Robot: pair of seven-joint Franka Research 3 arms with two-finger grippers.
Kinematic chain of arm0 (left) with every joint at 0, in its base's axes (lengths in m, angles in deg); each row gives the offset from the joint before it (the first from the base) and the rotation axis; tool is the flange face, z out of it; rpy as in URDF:
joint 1: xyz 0 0 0.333 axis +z
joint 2: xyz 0 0 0 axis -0.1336 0.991 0
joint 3: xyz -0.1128 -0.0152 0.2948 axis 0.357 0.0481 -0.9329
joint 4: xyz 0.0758 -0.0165 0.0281 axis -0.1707 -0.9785 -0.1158
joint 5: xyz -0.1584 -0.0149 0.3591 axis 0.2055 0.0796 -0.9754
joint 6: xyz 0 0 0 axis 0.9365 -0.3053 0.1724
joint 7: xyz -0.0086 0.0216 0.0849 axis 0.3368 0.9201 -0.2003
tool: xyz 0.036 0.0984 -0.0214 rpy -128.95 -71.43 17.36
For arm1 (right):
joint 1: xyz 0 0 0.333 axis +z
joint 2: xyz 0 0 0 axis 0.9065 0.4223 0
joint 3: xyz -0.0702 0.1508 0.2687 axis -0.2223 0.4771 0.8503
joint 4: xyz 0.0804 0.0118 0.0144 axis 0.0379 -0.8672 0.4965
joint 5: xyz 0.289 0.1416 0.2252 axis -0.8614 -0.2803 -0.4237
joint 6: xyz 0 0 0 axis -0.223 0.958 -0.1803
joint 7: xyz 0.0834 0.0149 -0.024 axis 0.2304 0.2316 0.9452
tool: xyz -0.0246 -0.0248 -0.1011 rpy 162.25 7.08 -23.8
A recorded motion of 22 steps. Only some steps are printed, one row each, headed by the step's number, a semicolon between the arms.
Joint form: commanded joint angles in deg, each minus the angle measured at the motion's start. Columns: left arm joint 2, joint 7, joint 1, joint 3, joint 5, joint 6, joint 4; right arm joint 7, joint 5, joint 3, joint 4, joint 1, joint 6, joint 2.
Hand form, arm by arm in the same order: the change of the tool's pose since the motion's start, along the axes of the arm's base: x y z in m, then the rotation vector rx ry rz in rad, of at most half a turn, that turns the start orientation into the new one. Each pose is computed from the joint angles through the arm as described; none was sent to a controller.
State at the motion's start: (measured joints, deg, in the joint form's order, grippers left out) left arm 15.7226 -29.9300 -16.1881 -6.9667 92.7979 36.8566 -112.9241; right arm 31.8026 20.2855 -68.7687 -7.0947 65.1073 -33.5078 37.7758
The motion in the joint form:
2: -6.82 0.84 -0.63 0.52 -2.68 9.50 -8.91; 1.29 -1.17 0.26 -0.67 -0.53 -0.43 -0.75
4: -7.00 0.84 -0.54 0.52 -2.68 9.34 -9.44; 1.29 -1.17 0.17 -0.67 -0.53 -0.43 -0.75
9: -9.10 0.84 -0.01 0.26 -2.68 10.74 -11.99; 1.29 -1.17 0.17 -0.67 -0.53 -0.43 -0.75
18: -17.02 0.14 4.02 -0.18 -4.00 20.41 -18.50; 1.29 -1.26 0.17 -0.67 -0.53 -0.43 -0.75
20: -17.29 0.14 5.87 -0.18 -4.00 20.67 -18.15; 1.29 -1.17 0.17 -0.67 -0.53 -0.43 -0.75
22: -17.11 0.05 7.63 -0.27 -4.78 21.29 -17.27; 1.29 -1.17 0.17 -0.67 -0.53 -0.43 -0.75
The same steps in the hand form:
2: -0.0276 0.0056 -0.0020 0.0272 -0.1453 -0.0355; -0.0032 -0.0004 0.0028 0.0220 -0.0091 0.0191
4: -0.0298 0.0073 -0.0050 0.0308 -0.1370 -0.0341; -0.0031 -0.0012 0.0028 0.0218 -0.0091 0.0175
9: -0.0375 0.0177 -0.0065 0.0341 -0.1545 -0.0167; -0.0031 -0.0012 0.0028 0.0218 -0.0091 0.0175
18: -0.0463 0.0605 0.0170 0.0352 -0.3500 0.0782; -0.0031 -0.0011 0.0028 0.0234 -0.0091 0.0176
20: -0.0415 0.0736 0.0224 0.0375 -0.3644 0.1105; -0.0031 -0.0012 0.0028 0.0218 -0.0091 0.0175
22: -0.0338 0.0865 0.0297 0.0468 -0.3888 0.1360; -0.0031 -0.0012 0.0028 0.0218 -0.0091 0.0175

